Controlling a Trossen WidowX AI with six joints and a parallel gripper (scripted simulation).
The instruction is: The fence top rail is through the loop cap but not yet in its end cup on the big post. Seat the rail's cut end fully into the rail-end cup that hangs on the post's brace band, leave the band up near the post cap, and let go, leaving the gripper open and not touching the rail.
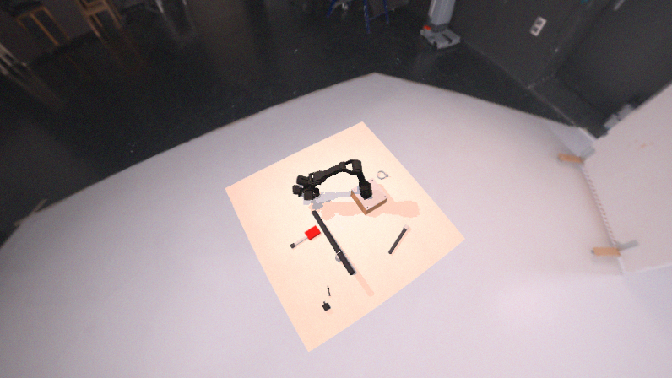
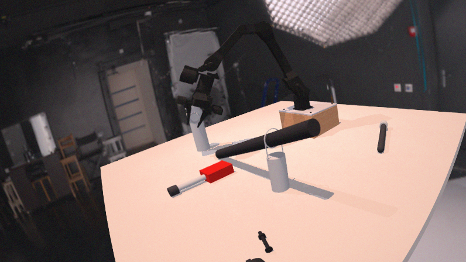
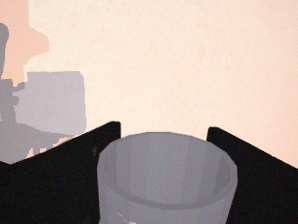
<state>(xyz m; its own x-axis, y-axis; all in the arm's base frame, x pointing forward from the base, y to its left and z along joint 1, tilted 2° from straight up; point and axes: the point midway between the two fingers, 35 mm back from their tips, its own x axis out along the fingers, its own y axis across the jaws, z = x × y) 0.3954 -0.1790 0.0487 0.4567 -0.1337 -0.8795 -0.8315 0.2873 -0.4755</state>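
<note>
Right now my gripper tip is 11 cm short of the red-handled tool, 24 cm to the right of it and 11 cm above it. Also, from my gripper tip: small bolt (12 cm ahead, 63 cm to the left, 12 cm below); then short grey post (4 cm behind, 46 cm to the left, 2 cm below); then round rail-end cup (2 cm behind, 2 cm to the right, 3 cm above).
</note>
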